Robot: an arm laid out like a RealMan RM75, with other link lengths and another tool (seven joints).
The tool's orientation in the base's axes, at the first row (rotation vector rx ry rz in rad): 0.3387, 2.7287, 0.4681
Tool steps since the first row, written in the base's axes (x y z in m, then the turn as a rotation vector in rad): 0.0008, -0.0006, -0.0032, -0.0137, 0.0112, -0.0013; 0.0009, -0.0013, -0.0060, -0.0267, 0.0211, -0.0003; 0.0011, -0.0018, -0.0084, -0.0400, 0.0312, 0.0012; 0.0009, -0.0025, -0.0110, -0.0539, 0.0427, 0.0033; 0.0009, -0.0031, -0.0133, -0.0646, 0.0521, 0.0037; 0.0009, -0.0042, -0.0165, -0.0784, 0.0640, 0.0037; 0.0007, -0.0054, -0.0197, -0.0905, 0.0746, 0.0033; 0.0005, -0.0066, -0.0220, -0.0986, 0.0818, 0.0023; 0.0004, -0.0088, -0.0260, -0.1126, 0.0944, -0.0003; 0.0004, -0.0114, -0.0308, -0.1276, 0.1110, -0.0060; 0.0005, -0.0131, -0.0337, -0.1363, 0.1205, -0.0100
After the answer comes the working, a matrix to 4 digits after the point.
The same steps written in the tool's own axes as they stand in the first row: 0.0001, -0.0016, 0.0030, 0.0161, 0.0074, -0.0009; 0.0006, -0.0032, 0.0053, 0.0305, 0.0146, -0.0040; 0.0010, -0.0045, 0.0073, 0.0450, 0.0221, -0.0075; 0.0017, -0.0061, 0.0094, 0.0604, 0.0310, -0.0114; 0.0023, -0.0075, 0.0112, 0.0727, 0.0380, -0.0132; 0.0029, -0.0096, 0.0138, 0.0887, 0.0465, -0.0152; 0.0037, -0.0119, 0.0162, 0.1029, 0.0540, -0.0164; 0.0042, -0.0139, 0.0178, 0.1126, 0.0588, -0.0166; 0.0049, -0.0174, 0.0207, 0.1298, 0.0670, -0.0161; 0.0055, -0.0215, 0.0242, 0.1499, 0.0776, -0.0121; 0.0058, -0.0241, 0.0264, 0.1617, 0.0834, -0.0093
The tool's axes in the first row as the columns of a matrix, in the base's axes (rounded; the answer above uses it unrounded):
-0.9100, 0.1724, 0.3772
0.2882, 0.9168, 0.2764
-0.2982, 0.3602, -0.8839

